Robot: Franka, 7 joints.
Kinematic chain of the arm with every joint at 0, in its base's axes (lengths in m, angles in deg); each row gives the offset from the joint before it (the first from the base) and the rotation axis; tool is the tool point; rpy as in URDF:
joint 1: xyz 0 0 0.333 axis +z
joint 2: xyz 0 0 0 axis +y
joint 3: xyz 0 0 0.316 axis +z
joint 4: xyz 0.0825 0 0 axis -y
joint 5: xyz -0.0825 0 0.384 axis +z
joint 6: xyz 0 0 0 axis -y
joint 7: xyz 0.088 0 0 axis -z
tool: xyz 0 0 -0.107 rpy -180 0 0
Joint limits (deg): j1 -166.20..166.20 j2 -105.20..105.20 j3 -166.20..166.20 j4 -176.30..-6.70 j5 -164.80..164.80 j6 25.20..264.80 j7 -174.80..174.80
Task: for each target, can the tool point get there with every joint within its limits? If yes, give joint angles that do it. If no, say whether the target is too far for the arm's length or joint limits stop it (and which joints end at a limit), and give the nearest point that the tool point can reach.
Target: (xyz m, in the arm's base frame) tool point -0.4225 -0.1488 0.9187
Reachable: yes | joints -124.57 22.90 -96.26 -31.90 76.39 56.43 79.77
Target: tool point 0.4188 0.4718 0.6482
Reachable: yes | joints -87.00 -10.30 136.01 -86.31 -51.45 112.56 92.02
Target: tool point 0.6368 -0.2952 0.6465
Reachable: yes | joints 10.28 84.01 -132.99 -72.80 130.63 80.29 -122.73
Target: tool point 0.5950 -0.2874 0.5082
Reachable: yes | joints 33.52 29.00 -68.52 -96.33 -27.61 129.28 -123.01
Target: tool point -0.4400 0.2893 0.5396
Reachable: yes | joints -109.03 -72.96 -75.96 -103.51 16.45 88.63 -145.44
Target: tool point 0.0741 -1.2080 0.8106
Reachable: no: too far | nearest point 0.0489 -0.7965 0.6479 | short by 0.443 m
